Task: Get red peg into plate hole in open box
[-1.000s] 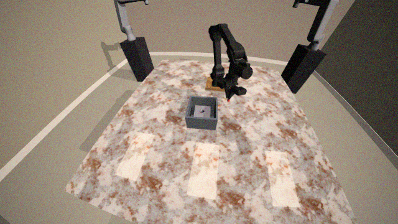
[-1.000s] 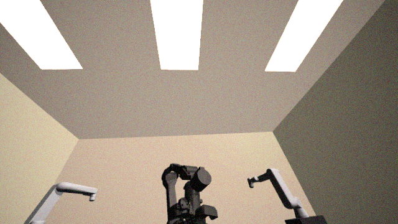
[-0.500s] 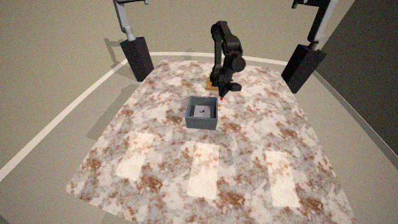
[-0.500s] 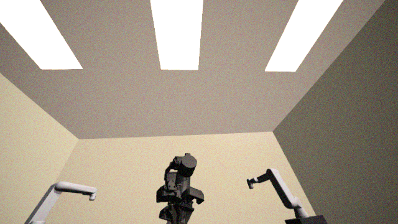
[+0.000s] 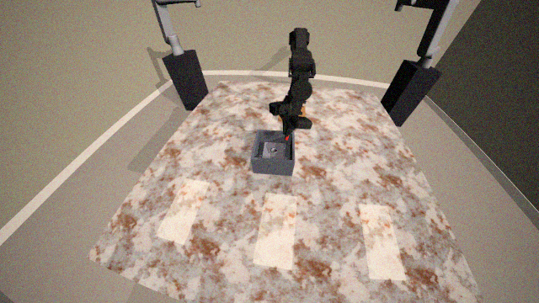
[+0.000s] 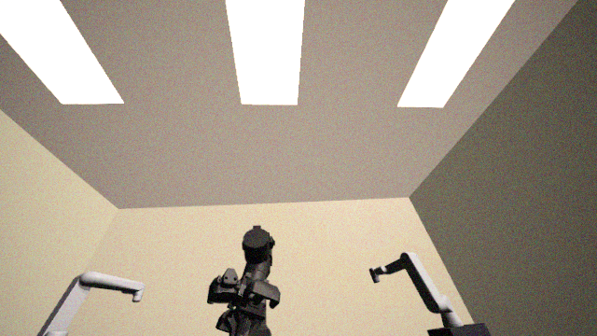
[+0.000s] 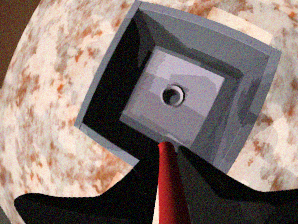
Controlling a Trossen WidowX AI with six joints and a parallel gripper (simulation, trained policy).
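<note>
My gripper tip is now 30 mm short of the plate, 40 mm to the left of it and 80 mm above it. Round my gripper tip: grey box (30 mm ahead, 40 mm to the right, 100 mm below); red peg (10 mm behind, 10 mm to the left, 20 mm above).
</note>
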